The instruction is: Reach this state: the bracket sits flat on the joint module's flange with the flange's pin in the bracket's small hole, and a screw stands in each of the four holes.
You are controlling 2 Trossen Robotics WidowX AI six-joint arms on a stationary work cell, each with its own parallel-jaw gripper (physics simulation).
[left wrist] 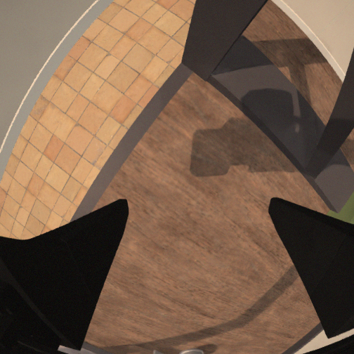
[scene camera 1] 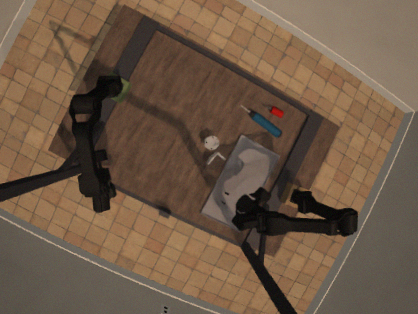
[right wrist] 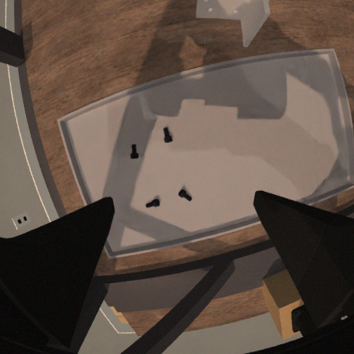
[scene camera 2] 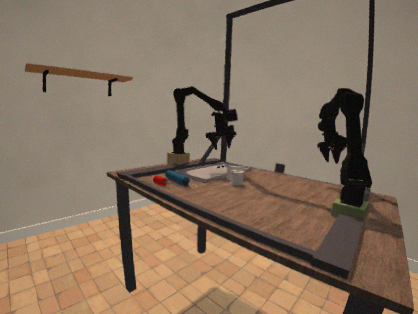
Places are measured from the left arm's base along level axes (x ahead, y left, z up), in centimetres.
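Where they show: left gripper, fingertip midpoint: [scene camera 2: 332, 162]; right gripper, fingertip midpoint: [scene camera 2: 222, 149]; left arm's base, origin of the base link: [scene camera 1: 114, 87] [scene camera 2: 351, 202]; right arm's base, origin of the base link: [scene camera 1: 297, 197] [scene camera 2: 178, 153].
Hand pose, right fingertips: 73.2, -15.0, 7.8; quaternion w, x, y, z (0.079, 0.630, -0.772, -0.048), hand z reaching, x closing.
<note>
Things, the pixels of their centre, and the offset from my right fingertips, as dx, dy, dz. Level surfaces: height alone.
- joint module, body centre: [scene camera 1: 211, 142] [scene camera 2: 237, 177] -24.0, +15.7, -9.3
- pale L-shaped bracket, body centre: [scene camera 1: 215, 160] [scene camera 2: 235, 172] -18.4, +9.6, -9.0
- wooden table, its level: dz -12.5
- blue screwdriver, body centre: [scene camera 2: 180, 179] [scene camera 1: 261, 120] -8.9, +36.9, -10.5
- red tool, body centre: [scene camera 2: 163, 181] [scene camera 1: 273, 110] -6.1, +44.4, -10.8
The joint module [scene camera 1: 211, 142] [scene camera 2: 237, 179] stands upright on the table, its flange bare on top. The pale L-shaped bracket [scene camera 1: 216, 158] [right wrist: 257, 22] stands on its edges between the module and the tray, apart from the module. Several black screws lie loose in the tray in the right wrist view, among them one screw [right wrist: 167, 135], a second [right wrist: 134, 151] and a third [right wrist: 185, 195]. My right gripper [scene camera 2: 223, 146] [right wrist: 185, 201] is open and empty, high above the tray's screw end. My left gripper [scene camera 2: 332, 159] [left wrist: 200, 205] is open and empty, high above the table.
The grey tray [scene camera 1: 207, 210] [right wrist: 67, 145] lies on the wooden table [scene camera 1: 170, 65]. A blue screwdriver [scene camera 1: 266, 124] [scene camera 2: 177, 177] and a red tool [scene camera 1: 276, 112] [scene camera 2: 160, 180] lie beyond the tray. Black frame posts [scene camera 2: 226, 75] rise from the table's edge. Arm shadows cross the tray.
</note>
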